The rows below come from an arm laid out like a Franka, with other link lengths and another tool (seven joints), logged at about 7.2 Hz.
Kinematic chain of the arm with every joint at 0, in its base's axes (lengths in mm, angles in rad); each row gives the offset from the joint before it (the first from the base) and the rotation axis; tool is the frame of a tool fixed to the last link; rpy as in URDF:
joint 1: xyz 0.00 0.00 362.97 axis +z
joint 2: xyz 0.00 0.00 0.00 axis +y
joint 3: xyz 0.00 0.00 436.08 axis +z
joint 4: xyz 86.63 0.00 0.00 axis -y
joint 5: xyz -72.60 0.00 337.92 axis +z
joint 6: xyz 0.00 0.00 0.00 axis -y
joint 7: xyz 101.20 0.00 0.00 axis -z
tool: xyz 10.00 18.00 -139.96 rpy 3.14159 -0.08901 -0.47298
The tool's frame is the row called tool.
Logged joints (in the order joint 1, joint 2, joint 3, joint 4, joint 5, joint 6, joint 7), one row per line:
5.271, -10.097, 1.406, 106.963, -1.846, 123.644, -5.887
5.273, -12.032, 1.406, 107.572, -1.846, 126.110, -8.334
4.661, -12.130, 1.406, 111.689, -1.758, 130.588, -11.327
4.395, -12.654, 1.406, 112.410, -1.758, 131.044, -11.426
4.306, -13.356, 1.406, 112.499, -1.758, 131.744, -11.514
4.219, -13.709, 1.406, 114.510, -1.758, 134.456, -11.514
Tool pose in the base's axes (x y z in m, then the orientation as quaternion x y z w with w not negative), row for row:
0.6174, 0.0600, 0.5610, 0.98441, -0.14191, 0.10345, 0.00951
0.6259, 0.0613, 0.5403, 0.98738, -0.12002, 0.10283, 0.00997
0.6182, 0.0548, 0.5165, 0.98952, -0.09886, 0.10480, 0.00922
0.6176, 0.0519, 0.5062, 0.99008, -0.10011, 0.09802, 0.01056
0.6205, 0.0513, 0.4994, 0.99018, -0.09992, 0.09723, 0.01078
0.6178, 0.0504, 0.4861, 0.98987, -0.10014, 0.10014, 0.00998
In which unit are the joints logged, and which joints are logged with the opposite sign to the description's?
The joints are logged in degrees. Opposite sign: joint 2, joint 3, joint 4.
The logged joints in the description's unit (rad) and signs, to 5 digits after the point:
0.09200, 0.17623, -0.02454, -1.86686, -0.03222, 2.15799, -0.10275
0.09203, 0.21000, -0.02454, -1.87749, -0.03222, 2.20103, -0.14546
0.08135, 0.21171, -0.02454, -1.94934, -0.03068, 2.27919, -0.19769
0.07671, 0.22085, -0.02454, -1.96192, -0.03068, 2.28715, -0.19942
0.07515, 0.23311, -0.02454, -1.96348, -0.03068, 2.29937, -0.20096
0.07364, 0.23927, -0.02454, -1.99858, -0.03068, 2.34670, -0.20096

